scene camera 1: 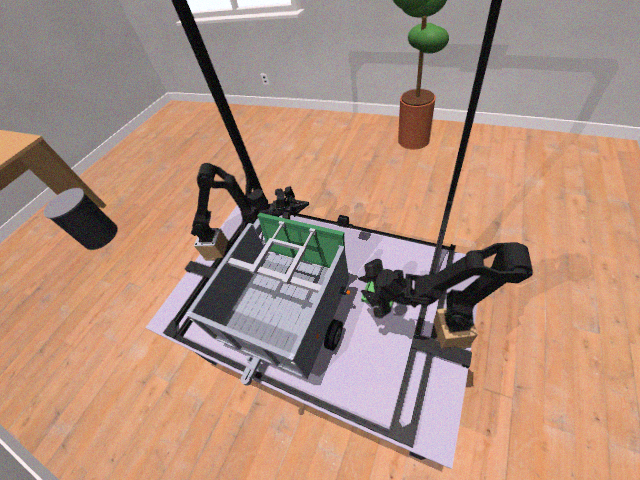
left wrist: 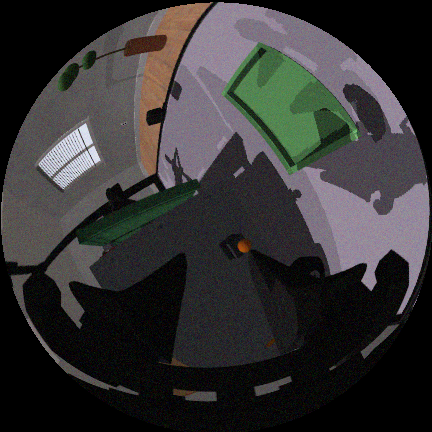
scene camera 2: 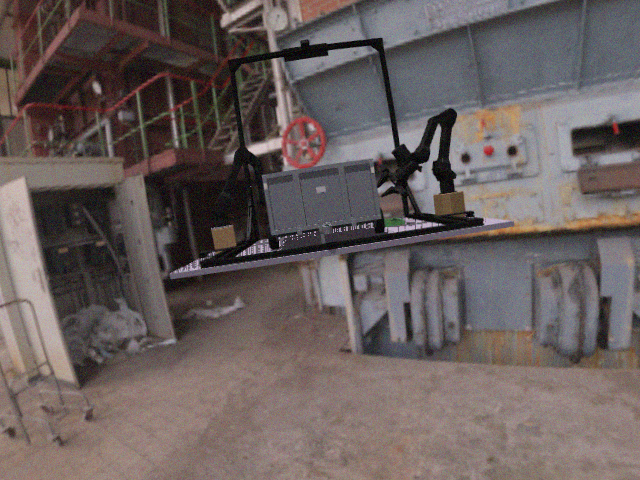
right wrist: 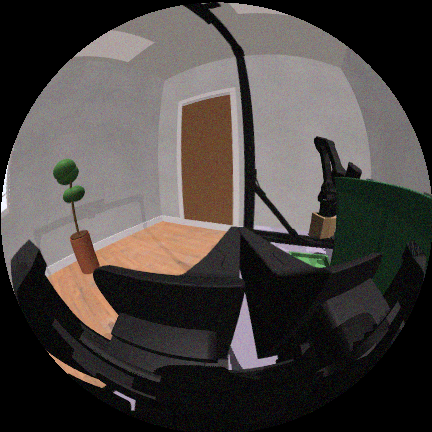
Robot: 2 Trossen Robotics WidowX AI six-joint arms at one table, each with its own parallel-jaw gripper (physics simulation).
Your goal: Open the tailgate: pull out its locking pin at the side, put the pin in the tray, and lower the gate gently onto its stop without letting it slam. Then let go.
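Places are measured from the left arm's base along level axes (x ahead, y left, z up), in centimetres.
Where they show: left gripper, between the fingertips: [scene camera 1: 360,284] [left wrist: 217,257] [scene camera 2: 378,192]; right gripper, between the fingertips: [scene camera 1: 309,203] [left wrist: 106,189] [right wrist: 236,233]; left arm's base, origin of its link: [scene camera 1: 457,321] [scene camera 2: 448,193] [right wrist: 324,214]; right arm's base, origin of its link: [scene camera 1: 207,236] [scene camera 2: 221,226].
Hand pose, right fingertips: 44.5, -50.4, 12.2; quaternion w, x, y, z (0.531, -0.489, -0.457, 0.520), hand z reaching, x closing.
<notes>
Each offset is from my right fingertips to the top centre of the thing, as dx, dy, dz. "spot": to the spot under its first point.
The green tailgate [scene camera 1: 330,249] [left wrist: 135,216] [right wrist: 380,215] stands upright at the back of the grey trailer [scene camera 1: 316,330] [scene camera 2: 320,204] [left wrist: 215,310]. The orange-headed locking pin @[-8.0, +33.6, -11.4] [scene camera 1: 347,292] [left wrist: 244,246] sits in a small black block on the trailer's side. My left gripper [scene camera 1: 361,287] [scene camera 2: 381,187] [left wrist: 217,257] is open and empty, facing that side a little apart from the pin, which shows beyond its fingertips. The green tray @[-24.1, +29.0, -21.6] [scene camera 1: 369,287] [scene camera 2: 395,221] [left wrist: 280,122] [right wrist: 311,259] lies under the left arm; no pin shows in it. My right gripper [scene camera 1: 307,204] [right wrist: 236,233] is shut and empty behind the tailgate.
A black wheel @[-4.1, +47.7, -13.4] [scene camera 1: 333,334] projects from the trailer's side. White bars @[+12.6, +33.4, +3.4] [scene camera 1: 273,273] cross its top. Black frame posts [scene camera 1: 467,124] [right wrist: 245,135] rise at the table's edges. The hitch @[spot: +24.3, +58.0, -15.0] [scene camera 1: 249,369] projects at the trailer's front.
</notes>
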